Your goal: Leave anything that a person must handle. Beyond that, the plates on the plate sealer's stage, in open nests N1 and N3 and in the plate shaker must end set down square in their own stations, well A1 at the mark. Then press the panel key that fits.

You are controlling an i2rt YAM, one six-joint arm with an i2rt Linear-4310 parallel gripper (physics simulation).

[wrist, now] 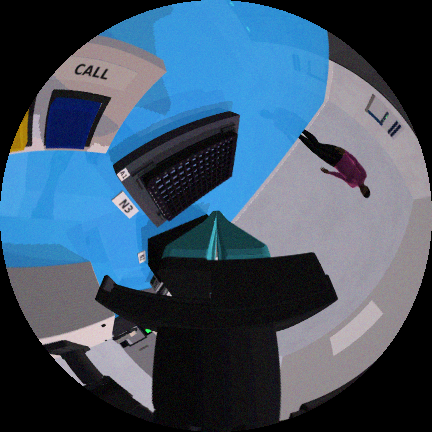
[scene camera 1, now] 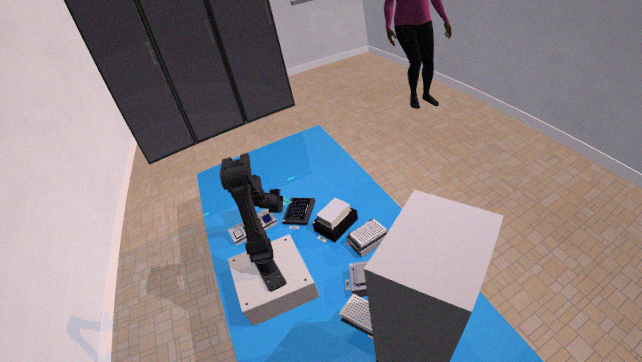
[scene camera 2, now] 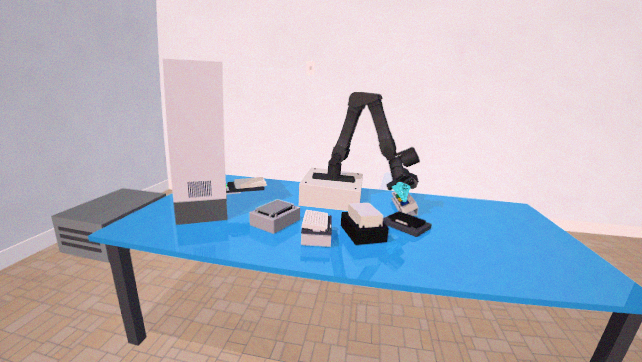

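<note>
My gripper is shut and empty, low over the table near the key panel. The blue CALL key and part of a yellow key show. A dark plate lies in nest N3. A white block-like piece tops a black nest. White well plates sit on a white device and at the far end. A grey device holds another plate. Their A1 corners are unreadable.
A tall white and grey tower hides part of the far-end plates in the first scene view. The arm's pale base block stands behind the stations. A person stands away from the table.
</note>
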